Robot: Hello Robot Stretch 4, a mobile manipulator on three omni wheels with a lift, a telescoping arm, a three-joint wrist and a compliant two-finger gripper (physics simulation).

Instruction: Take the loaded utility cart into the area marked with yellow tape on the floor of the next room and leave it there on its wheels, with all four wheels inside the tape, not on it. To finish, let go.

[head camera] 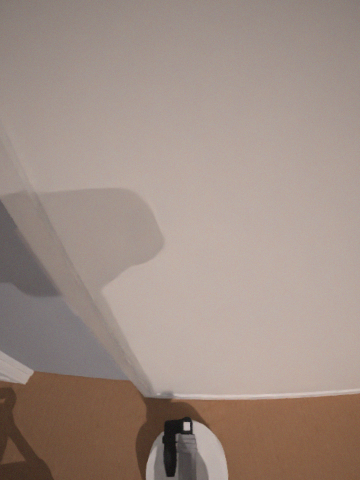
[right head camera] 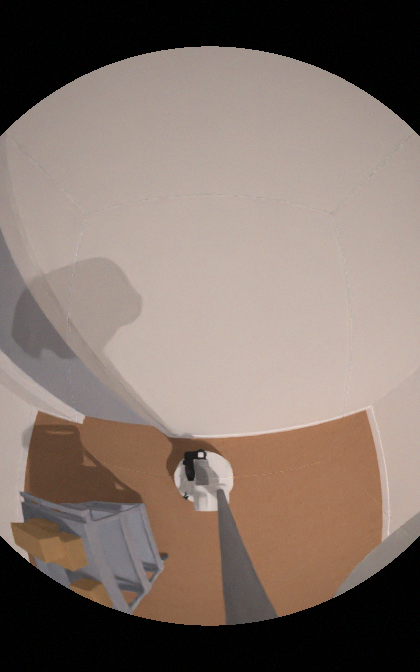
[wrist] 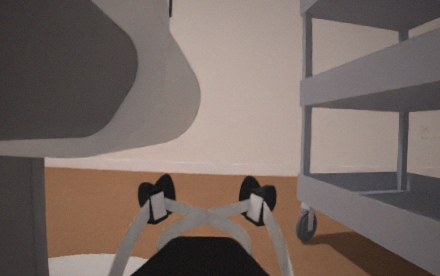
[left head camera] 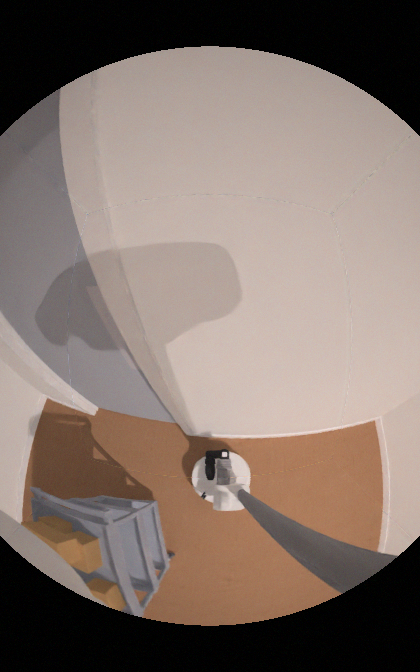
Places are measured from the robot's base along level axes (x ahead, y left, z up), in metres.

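Where they show: gripper, fingertip midpoint: [wrist: 207, 191].
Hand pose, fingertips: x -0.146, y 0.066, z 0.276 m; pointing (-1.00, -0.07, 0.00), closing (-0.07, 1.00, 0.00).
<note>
After its pixels a point has its place.
The blue-grey utility cart [left head camera: 118, 560] [right head camera: 103, 555] [wrist: 360, 210] {x -0.503, y 0.392, z 0.157 m} stands upright at the lower left of both side head views and at the right of the wrist view, with one black caster [wrist: 306, 226] {x -0.763, y 0.343, z 0.029 m} showing. Tan boxes [left head camera: 86, 552] [right head camera: 72, 551] lie on its top tray. The cart's near end is cut off in the side head views. My gripper [wrist: 207, 191] {x -0.146, y 0.066, z 0.276 m} is open and empty, low over the floor, with its fingers apart and the cart off to their right, not touching. The yellow tape does not show in any view.
A doorway with a pale frame [head camera: 112, 345] {x 0.337, y 0.250, z 0.895 m} [left head camera: 145, 350] opens onto a blue-grey surface at the left. A pale wall [head camera: 250, 275] {x 0.339, y -0.136, z 1.247 m} [right head camera: 225, 325] stands close in front of my white round base [head camera: 217, 450] {x 0.075, y -0.155, z 0.185 m} [left head camera: 245, 470]. The cart's shadow falls on the brown floor beside the doorway.
</note>
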